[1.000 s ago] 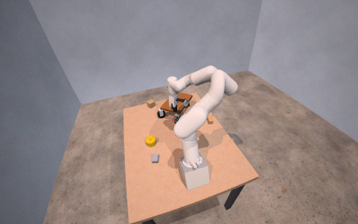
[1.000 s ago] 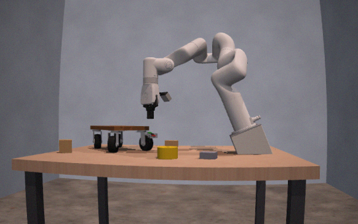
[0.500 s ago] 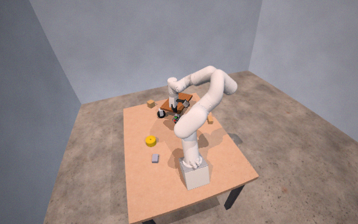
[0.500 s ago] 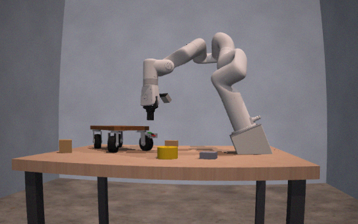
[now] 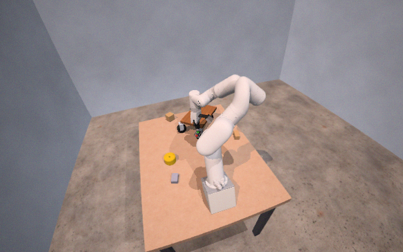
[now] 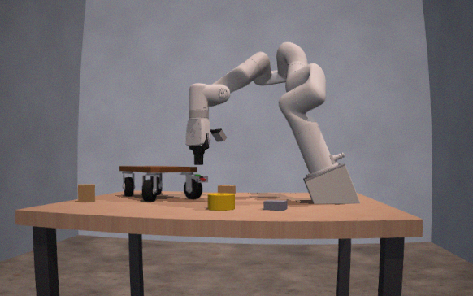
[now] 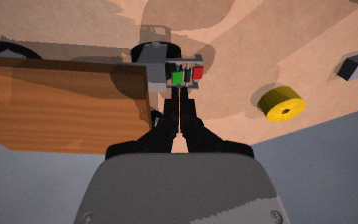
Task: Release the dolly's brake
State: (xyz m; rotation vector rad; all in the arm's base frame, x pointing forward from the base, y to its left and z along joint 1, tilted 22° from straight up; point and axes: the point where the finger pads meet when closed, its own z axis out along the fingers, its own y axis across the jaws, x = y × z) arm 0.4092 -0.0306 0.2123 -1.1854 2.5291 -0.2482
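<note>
My gripper is now 1 cm past the brake pedal, 1 cm to the right of it and 7 cm above it. Also, from my hand: grey block (29 cm behind, 26 cm to the left, 14 cm below); yellow cylinder (12 cm behind, 26 cm to the left, 13 cm below); tan cube (38 cm ahead, 16 cm to the left, 12 cm below).
</note>
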